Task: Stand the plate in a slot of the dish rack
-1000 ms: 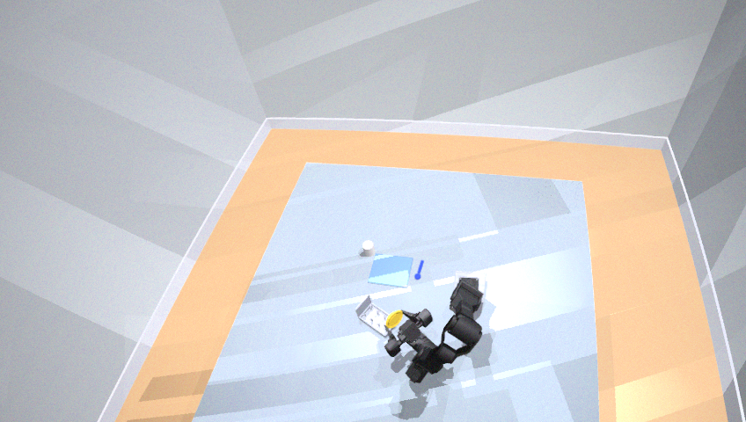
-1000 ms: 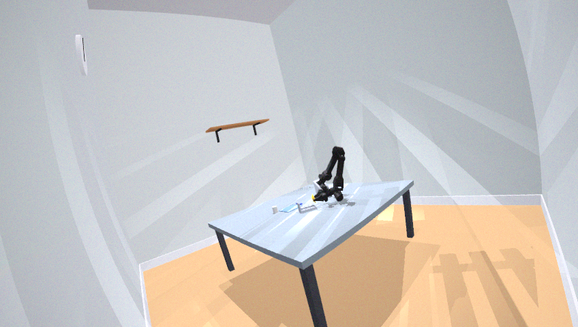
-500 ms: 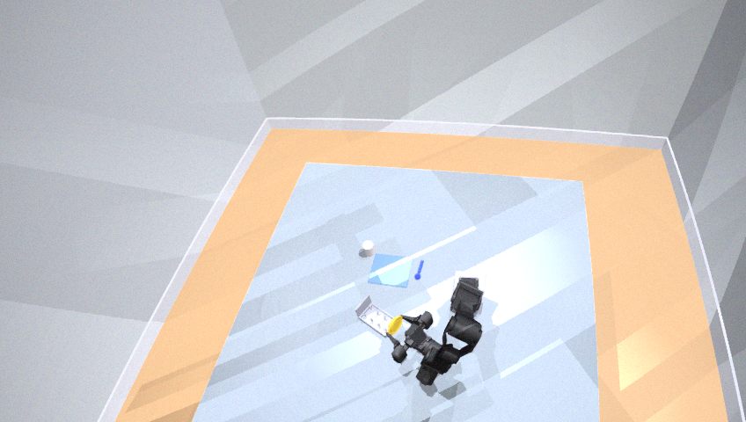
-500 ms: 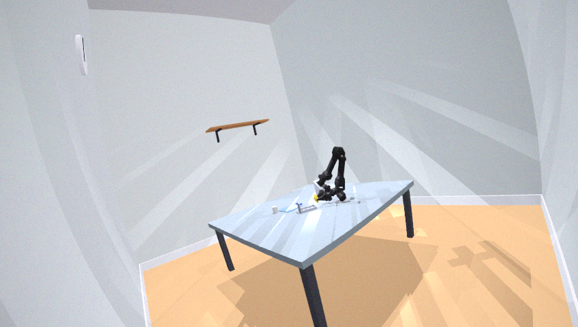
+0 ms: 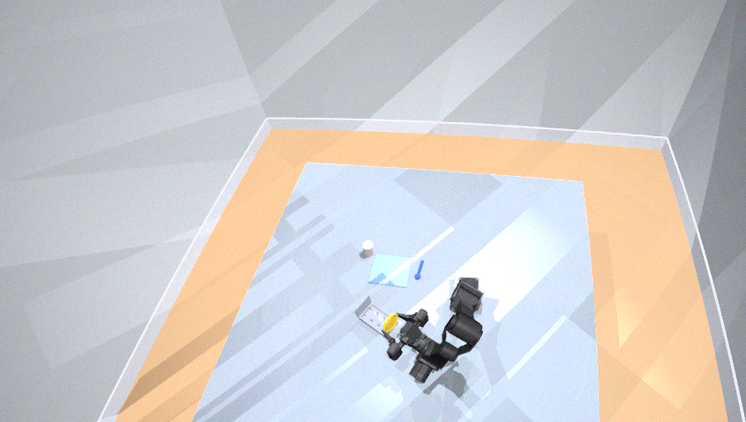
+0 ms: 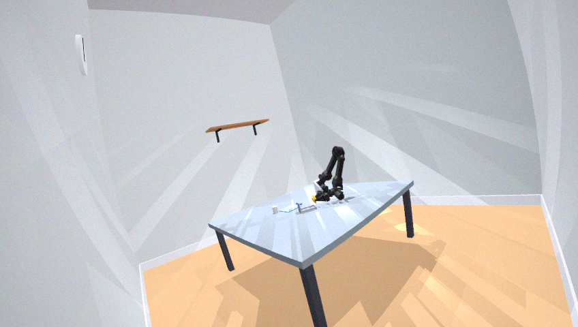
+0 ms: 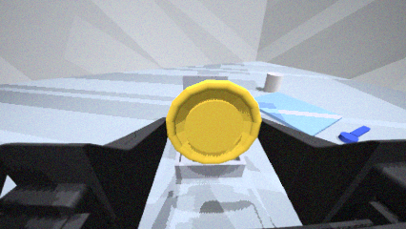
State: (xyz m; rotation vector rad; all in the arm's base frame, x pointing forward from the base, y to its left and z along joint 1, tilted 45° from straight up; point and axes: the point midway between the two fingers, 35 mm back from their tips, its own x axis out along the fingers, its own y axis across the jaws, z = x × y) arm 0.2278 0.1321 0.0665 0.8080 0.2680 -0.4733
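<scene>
Right now the grey dish rack is 5 cm below my gripper tip, 5 cm ahead of it and 3 cm to the right of it. The rest, counted from my gripper tip: blue spoon: 24 cm to the right, 7 cm below, 7 cm behind; yellow plate: 1 cm behind; light blue mat: 24 cm to the right, 7 cm below, 4 cm ahead.
</scene>
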